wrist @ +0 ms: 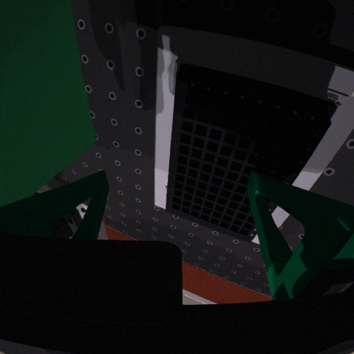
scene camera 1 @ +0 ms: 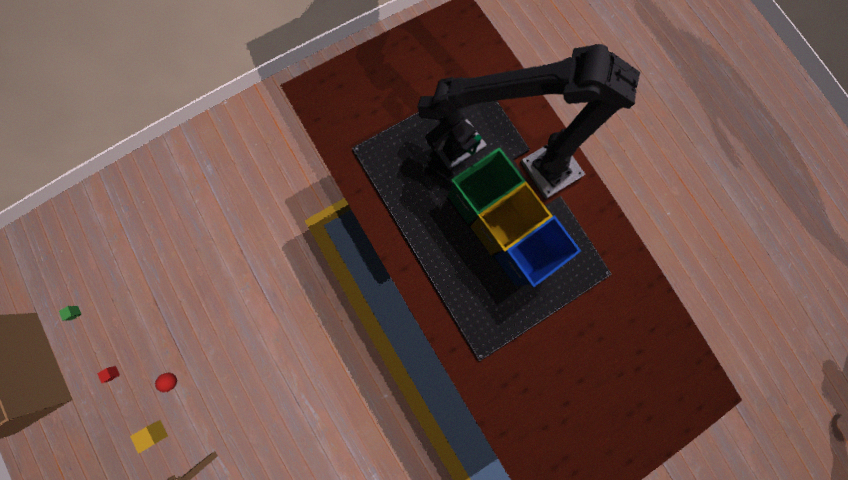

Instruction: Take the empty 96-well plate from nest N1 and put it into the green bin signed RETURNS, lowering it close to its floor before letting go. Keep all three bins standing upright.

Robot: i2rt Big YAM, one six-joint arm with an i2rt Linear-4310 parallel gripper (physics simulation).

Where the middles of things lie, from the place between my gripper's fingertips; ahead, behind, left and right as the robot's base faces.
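Black 96-well plate (wrist: 224, 125): my hand is 30 mm to the left of it and 20 mm above it. Counted from my hand: pale nest (wrist: 284, 67), 30 mm to the right of it, 40 mm below it; green bin (scene camera 1: 474, 190), 70 mm ahead of it, 160 mm to the left of it, 50 mm above it; yellow bin (scene camera 1: 510, 219), 80 mm ahead of it, 290 mm to the left of it, 50 mm above it.
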